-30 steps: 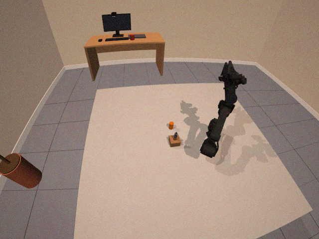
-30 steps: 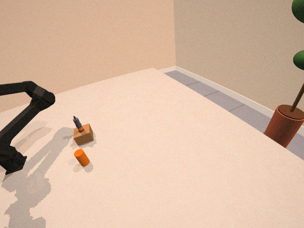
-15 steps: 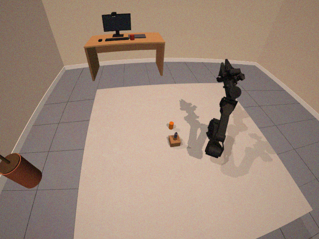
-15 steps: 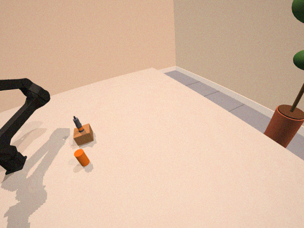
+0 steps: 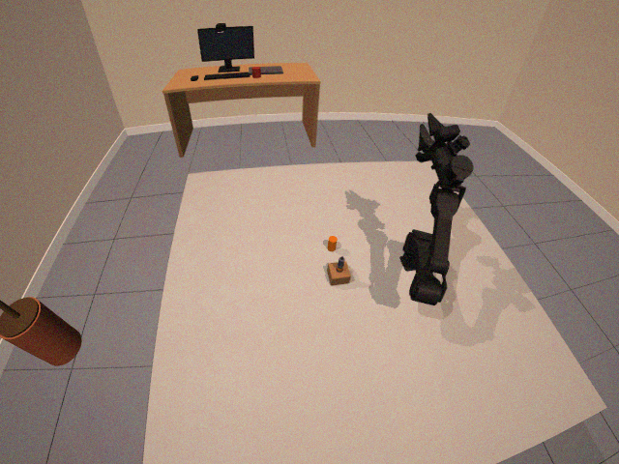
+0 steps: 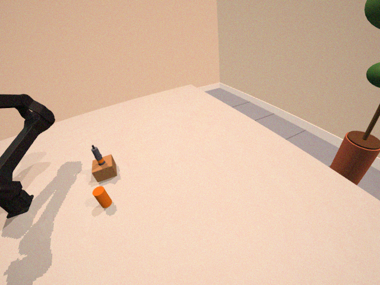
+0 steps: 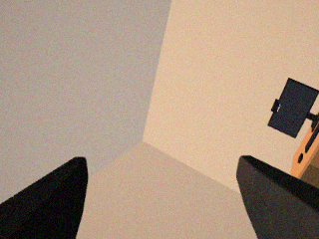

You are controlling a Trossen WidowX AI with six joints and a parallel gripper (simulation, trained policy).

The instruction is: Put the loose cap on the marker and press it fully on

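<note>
Now: gripper tip 250 mm short of the orange cap, 60 mm to the right of it and 440 mm above it. The rest, counted from my gripper tip: wooden holder block 250 mm ahead, 190 mm to the left, 440 mm below.
</note>
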